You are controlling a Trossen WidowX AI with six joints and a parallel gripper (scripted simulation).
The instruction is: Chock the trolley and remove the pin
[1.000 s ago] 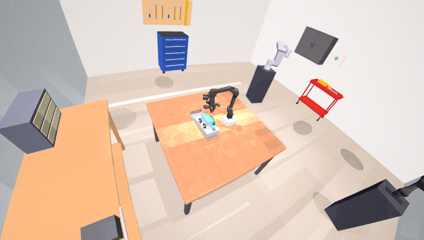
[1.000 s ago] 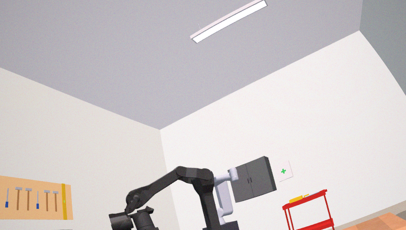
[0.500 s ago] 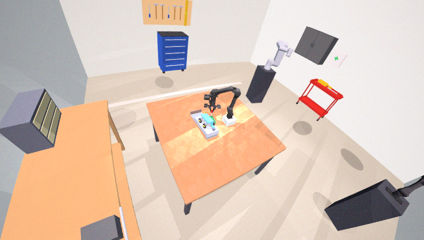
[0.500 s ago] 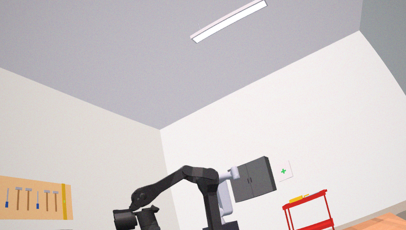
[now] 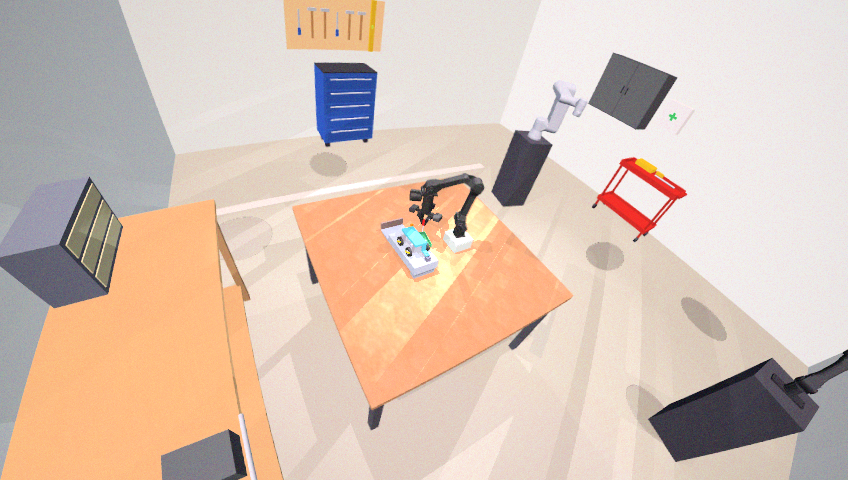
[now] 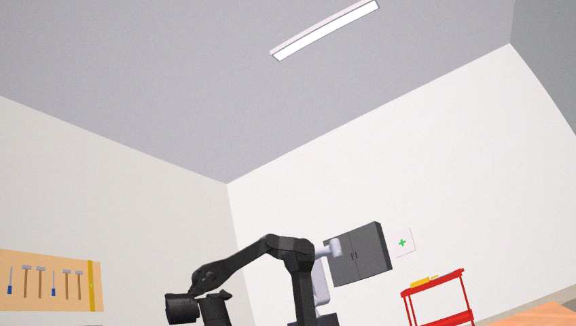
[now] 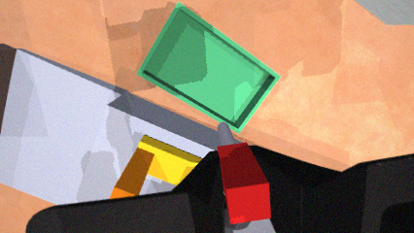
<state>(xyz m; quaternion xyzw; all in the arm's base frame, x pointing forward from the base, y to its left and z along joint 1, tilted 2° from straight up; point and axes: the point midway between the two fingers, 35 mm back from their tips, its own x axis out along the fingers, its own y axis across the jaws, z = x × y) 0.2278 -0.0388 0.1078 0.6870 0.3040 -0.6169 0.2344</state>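
The red-headed stop pin is right at my gripper tip. Also, from my gripper tip: green tray (20 mm behind, 140 mm below); yellow chock (50 mm ahead, 50 mm below); trolley (90 mm ahead, 100 mm to the left, 20 mm below).
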